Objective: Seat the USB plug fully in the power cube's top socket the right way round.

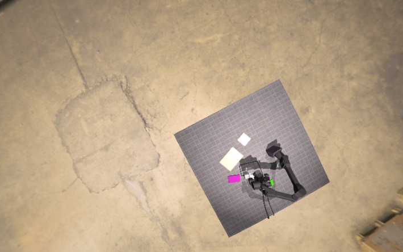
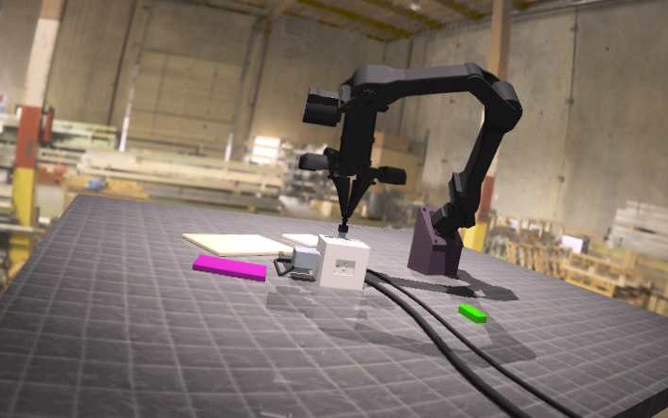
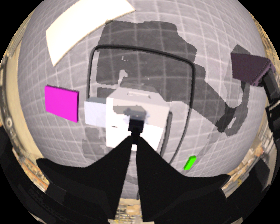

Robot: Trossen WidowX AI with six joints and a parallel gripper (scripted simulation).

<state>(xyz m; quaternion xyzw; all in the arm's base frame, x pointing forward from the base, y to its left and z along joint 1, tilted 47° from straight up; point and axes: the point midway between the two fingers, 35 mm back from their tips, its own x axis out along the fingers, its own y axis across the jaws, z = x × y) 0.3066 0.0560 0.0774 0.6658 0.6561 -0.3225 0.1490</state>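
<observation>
The dark USB plug is 2 cm below my gripper tip. From my gripper tip the other things lie so: magenta block 19 cm ahead, 2 cm to the right, 11 cm below; then green block 15 cm behind, 21 cm to the left, 11 cm below.
</observation>
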